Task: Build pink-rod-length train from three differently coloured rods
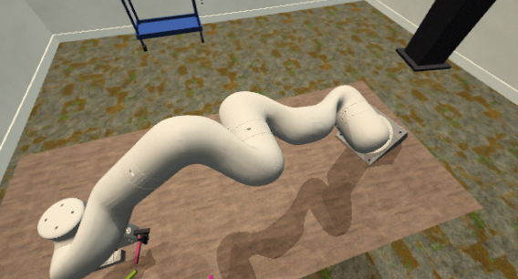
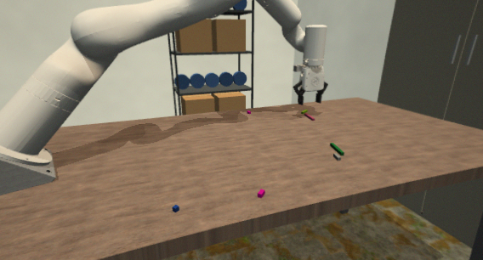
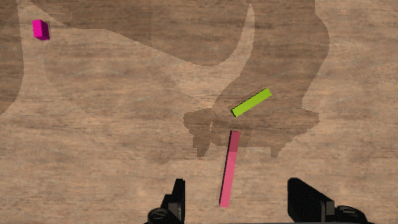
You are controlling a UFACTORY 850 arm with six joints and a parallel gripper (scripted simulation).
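The blue rod is 560 mm behind my hand, 590 mm to the right of it and 70 mm below it. The rest, counted from my hand: lime rod 20 mm ahead, 90 mm to the left, 70 mm below; green rod 50 mm behind, 350 mm to the right, 70 mm below; pink rod 10 mm ahead, 70 mm below.
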